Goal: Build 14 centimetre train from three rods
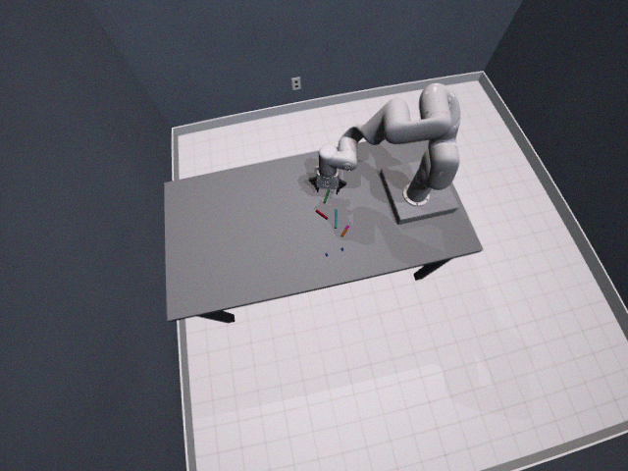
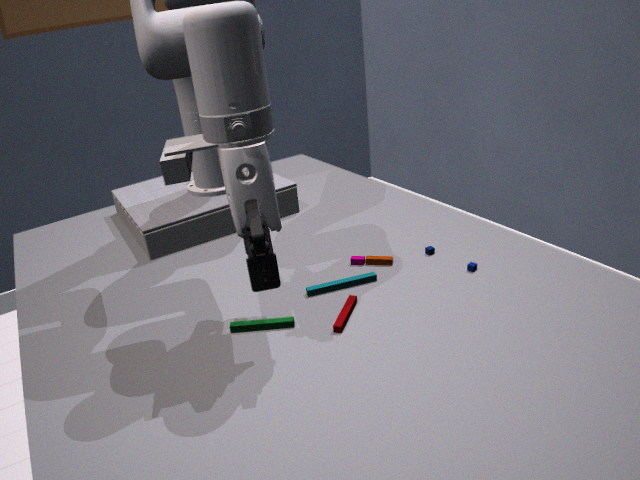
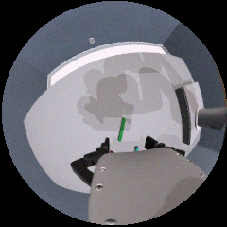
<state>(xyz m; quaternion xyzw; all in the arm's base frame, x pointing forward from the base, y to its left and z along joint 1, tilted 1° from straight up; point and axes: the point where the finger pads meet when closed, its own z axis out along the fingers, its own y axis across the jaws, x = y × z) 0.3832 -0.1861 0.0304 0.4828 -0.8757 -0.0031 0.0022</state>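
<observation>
Right now the green rod is 8 cm below my hand and 1 cm to the right of it. Round my hand: red rod (8 cm below, 7 cm to the left, 6 cm ahead); turquoise rod (12 cm to the left, 8 cm below, 1 cm ahead); magenta rod (18 cm to the left, 8 cm below, 2 cm behind).
</observation>
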